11 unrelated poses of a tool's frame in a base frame.
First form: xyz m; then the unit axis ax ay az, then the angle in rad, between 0 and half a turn.
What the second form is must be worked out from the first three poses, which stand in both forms.
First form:
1: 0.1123 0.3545 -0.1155 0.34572 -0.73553 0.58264 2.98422
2: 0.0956 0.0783 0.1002 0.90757 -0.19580 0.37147 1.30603
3: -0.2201 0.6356 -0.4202 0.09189 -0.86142 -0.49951 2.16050
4: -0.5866 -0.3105 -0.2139 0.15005 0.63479 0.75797 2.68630
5: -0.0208 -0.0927 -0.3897 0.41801 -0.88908 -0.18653 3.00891
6: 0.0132 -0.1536 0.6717 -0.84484 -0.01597 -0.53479 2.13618
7: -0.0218 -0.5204 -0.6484 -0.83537 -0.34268 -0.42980 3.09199
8: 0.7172 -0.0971 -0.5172 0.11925 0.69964 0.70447 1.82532
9: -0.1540 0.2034 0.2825 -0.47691 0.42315 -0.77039 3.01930
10: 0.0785 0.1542 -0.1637 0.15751 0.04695 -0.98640 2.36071
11: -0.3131 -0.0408 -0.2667 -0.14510 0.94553 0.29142 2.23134
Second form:
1: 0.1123 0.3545 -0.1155 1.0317 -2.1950 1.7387
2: 0.0956 0.0783 0.1002 1.1853 -0.2557 0.4851
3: -0.2201 0.6356 -0.4202 0.1985 -1.8611 -1.0792
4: -0.5866 -0.3105 -0.2139 0.4031 1.7052 2.0361
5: -0.0208 -0.0927 -0.3897 1.2578 -2.6752 -0.5613
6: 0.0132 -0.1536 0.6717 -1.8047 -0.0341 -1.1424
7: -0.0218 -0.5204 -0.6484 -2.5830 -1.0596 -1.3289
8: 0.7172 -0.0971 -0.5172 0.2177 1.2771 1.2859
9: -0.1540 0.2034 0.2825 -1.4399 1.2776 -2.3260
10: 0.0785 0.1542 -0.1637 0.3718 0.1108 -2.3286
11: -0.3131 -0.0408 -0.2667 -0.3238 2.1098 0.6503
